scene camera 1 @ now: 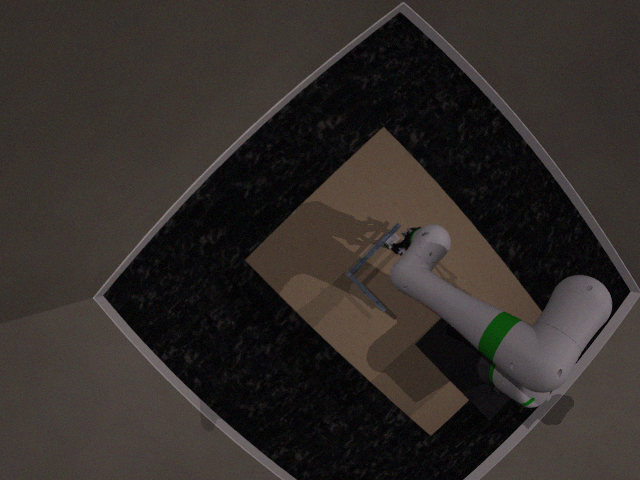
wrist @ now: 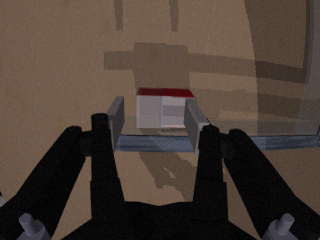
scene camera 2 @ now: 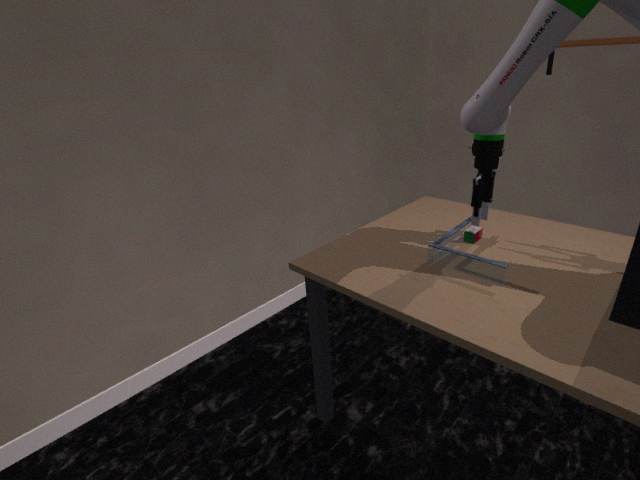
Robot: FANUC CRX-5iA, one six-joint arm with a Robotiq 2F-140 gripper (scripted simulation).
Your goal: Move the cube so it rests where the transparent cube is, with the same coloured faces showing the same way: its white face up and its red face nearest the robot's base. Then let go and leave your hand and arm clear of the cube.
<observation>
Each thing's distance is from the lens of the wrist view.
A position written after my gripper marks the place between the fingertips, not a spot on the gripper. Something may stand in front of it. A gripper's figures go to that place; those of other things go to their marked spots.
my gripper [wrist: 154, 109]: 0.21 m
cube [wrist: 173, 109]: 0.24 m
</observation>
